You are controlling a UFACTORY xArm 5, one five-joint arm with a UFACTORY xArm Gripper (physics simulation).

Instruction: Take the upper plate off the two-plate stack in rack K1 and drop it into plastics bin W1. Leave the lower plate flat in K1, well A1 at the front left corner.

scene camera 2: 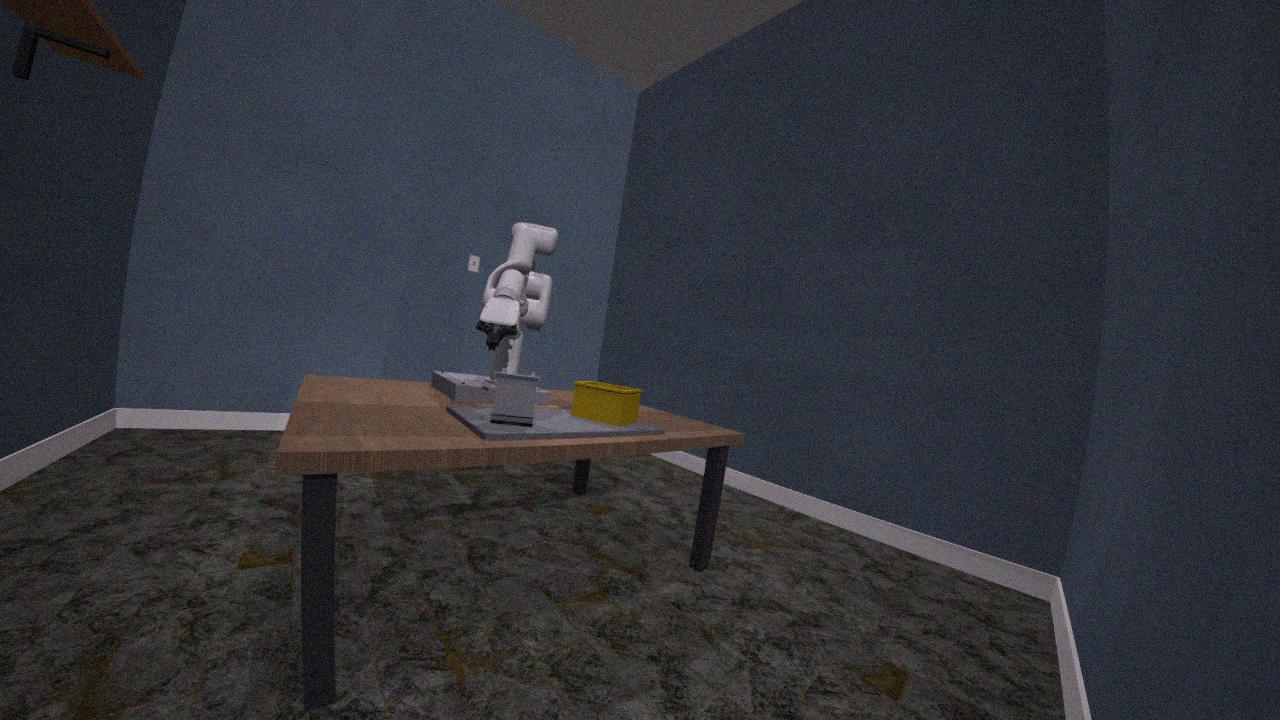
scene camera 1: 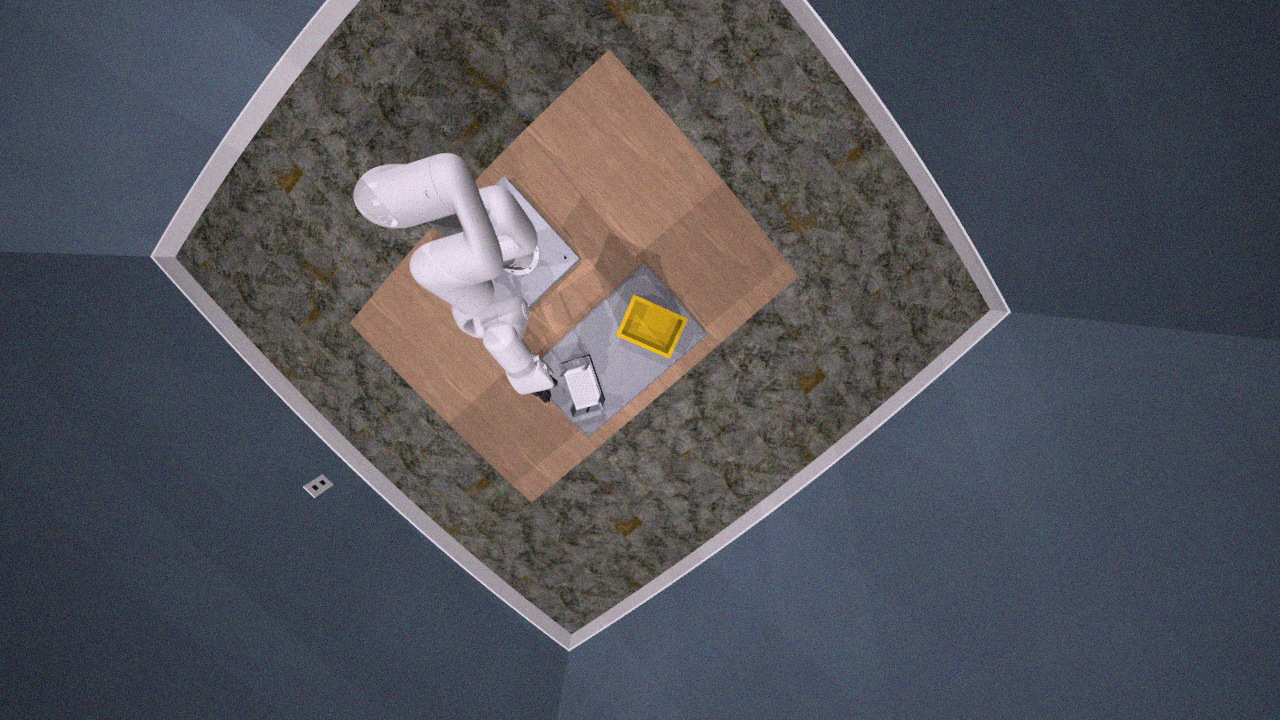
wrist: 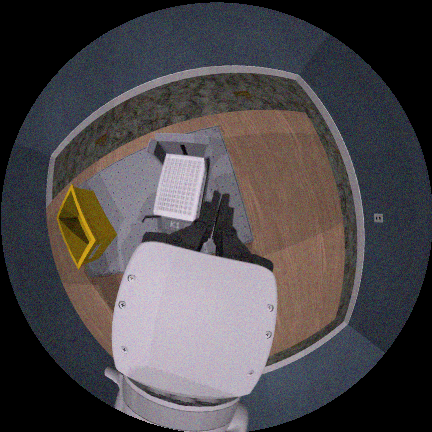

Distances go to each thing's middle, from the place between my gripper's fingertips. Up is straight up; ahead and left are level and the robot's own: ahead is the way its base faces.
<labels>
The white gridded plate [scene camera 1: 582, 385] is 6 cm ahead of my hand, 6 cm to the left of it and 13 cm below it.
</labels>
